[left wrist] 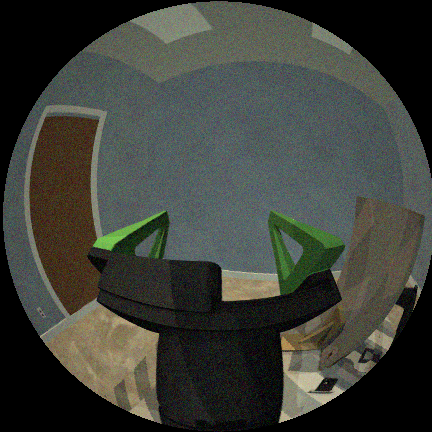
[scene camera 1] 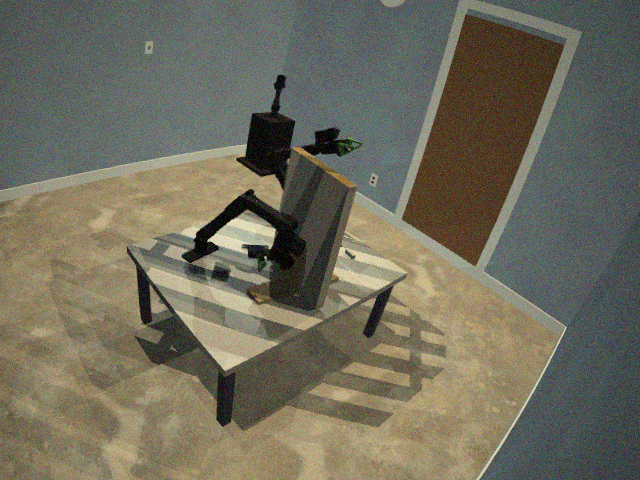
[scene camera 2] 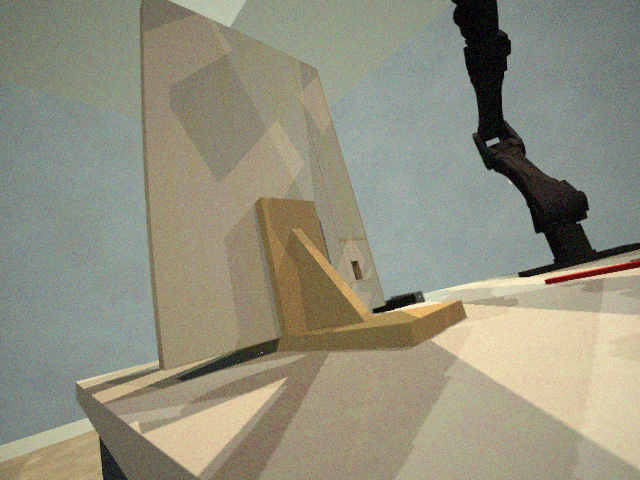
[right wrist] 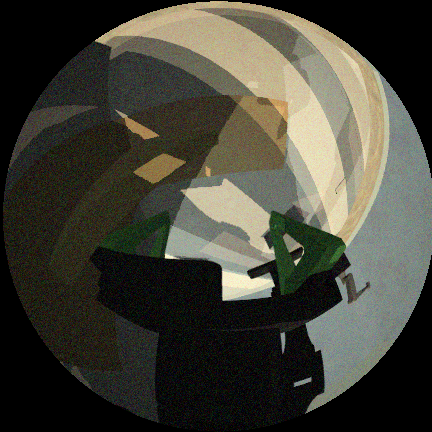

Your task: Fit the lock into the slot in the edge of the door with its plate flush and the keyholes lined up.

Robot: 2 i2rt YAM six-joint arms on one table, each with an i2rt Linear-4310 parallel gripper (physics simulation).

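Seen in the pictures: left gripper, between the fingertips: [left wrist: 218,215] [scene camera 1: 358,146]; right gripper, between the fingertips: [scene camera 1: 267,270] [right wrist: 219,216]; left arm's base, origin of its link: [scene camera 2: 577,263]; right arm's base, origin of its link: [scene camera 1: 200,252] [right wrist: 275,262].
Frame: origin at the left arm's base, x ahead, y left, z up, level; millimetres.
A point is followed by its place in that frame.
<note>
The grey door panel [scene camera 1: 313,214] @(x 332, y -501, z 415 mm) [scene camera 2: 213,190] @(x 413, y -491, z 235 mm) [left wrist: 379,261] @(x 266, y -422, z 462 mm) stands upright on the table, held by a tan wooden stand [scene camera 1: 258,295] @(x 228, y -657, z 18 mm) [scene camera 2: 366,329] @(x 428, y -319, z 17 mm) [left wrist: 310,342] @(x 328, y -385, z 19 mm). A small slot [scene camera 2: 356,270] @(x 180, y -392, z 95 mm) sits low in its far edge. The lock, a small dark block [scene camera 1: 221,271] @(x 13, y -654, z 32 mm) [left wrist: 325,384], lies flat on the table, apart from the door; in scene camera 2 it seems to be the dark flat shape [scene camera 2: 404,300] @(x 43, y -344, z 13 mm) beyond that edge. My right gripper [scene camera 1: 262,262] @(x 199, y -554, z 85 mm) [right wrist: 219,216] @(x 199, y -554, z 85 mm) is open and empty, low beside the door's base. My left gripper [scene camera 1: 350,145] @(x 277, y -3, z 592 mm) [left wrist: 218,215] @(x 277, y -3, z 592 mm) is open and empty, high above the door's top.
The table [scene camera 1: 237,333] @(x 288, y -893, z 0 mm) stands on a carpeted floor. A black box with a jointed pole [scene camera 1: 270,133] stands behind the door panel. A small grey piece [scene camera 1: 350,253] @(x 402, y -34, z 19 mm) lies right of the panel. The left arm [scene camera 2: 499,95] @(x -28, y 15, z 423 mm) rises at the right in scene camera 2, near a red mark [scene camera 2: 552,280] @(x 238, y -119, z 4 mm).
</note>
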